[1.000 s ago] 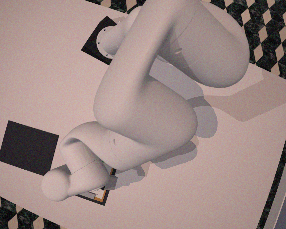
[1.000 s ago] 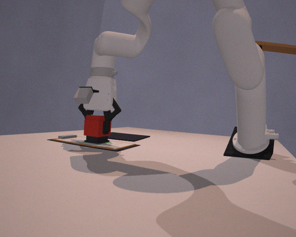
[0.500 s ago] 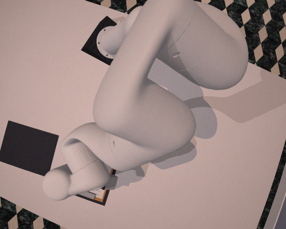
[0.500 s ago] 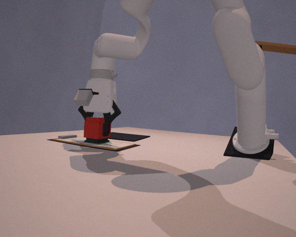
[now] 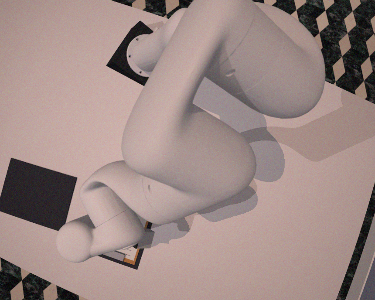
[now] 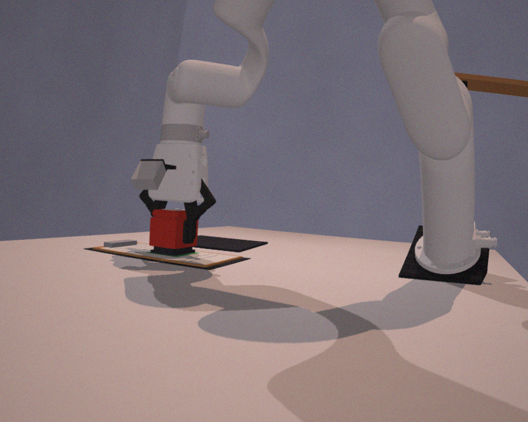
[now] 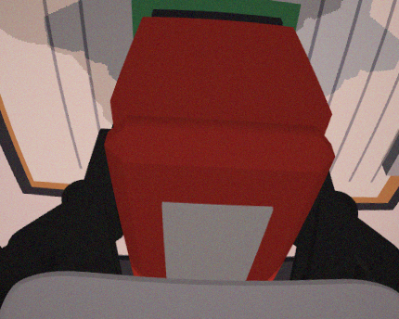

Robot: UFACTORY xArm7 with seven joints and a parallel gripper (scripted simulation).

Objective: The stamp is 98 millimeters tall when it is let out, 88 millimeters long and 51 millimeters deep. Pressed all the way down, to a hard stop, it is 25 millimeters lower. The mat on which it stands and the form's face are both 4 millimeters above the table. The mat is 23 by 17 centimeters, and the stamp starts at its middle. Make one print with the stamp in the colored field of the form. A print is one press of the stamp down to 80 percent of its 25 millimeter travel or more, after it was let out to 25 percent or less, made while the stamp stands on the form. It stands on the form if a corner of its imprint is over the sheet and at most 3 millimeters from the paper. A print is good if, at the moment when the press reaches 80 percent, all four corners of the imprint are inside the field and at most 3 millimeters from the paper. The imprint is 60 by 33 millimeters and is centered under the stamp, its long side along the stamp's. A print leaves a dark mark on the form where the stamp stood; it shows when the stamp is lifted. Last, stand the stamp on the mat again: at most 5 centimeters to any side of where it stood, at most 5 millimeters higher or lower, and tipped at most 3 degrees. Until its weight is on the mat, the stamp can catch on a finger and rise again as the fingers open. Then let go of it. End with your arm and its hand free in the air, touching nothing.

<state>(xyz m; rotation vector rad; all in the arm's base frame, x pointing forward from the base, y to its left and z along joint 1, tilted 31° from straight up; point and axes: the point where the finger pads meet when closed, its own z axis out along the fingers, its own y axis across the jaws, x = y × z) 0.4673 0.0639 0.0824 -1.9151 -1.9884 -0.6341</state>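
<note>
Now: the red stamp right at my hand. Also, from my hand: dark mat 4 cm ahead, 26 cm to the right, 4 cm below; then clipboard 2 cm ahead, 1 cm to the left, 4 cm below; then black stamp foot 2 cm below.
</note>
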